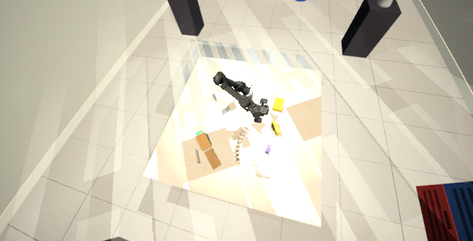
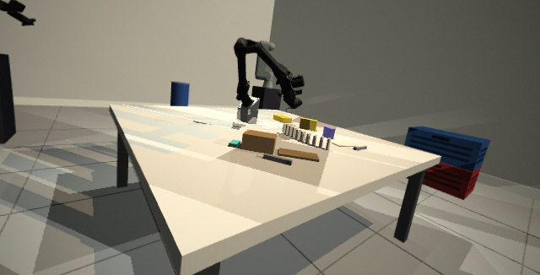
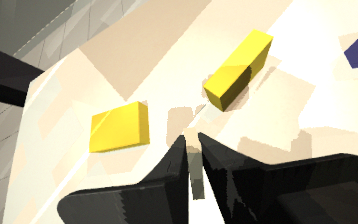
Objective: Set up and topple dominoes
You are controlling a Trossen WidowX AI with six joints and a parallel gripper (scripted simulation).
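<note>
My gripper tip is now 70 mm short of the yellow block, 80 mm to the right of it and 90 mm above it. From my gripper tip the other things lie so: flat board: 420 mm ahead, 340 mm to the right, 120 mm below; pale flat tile: 350 mm ahead, 40 mm to the left, 120 mm below; purple cube: 250 mm ahead, 60 mm to the left, 90 mm below.
</note>
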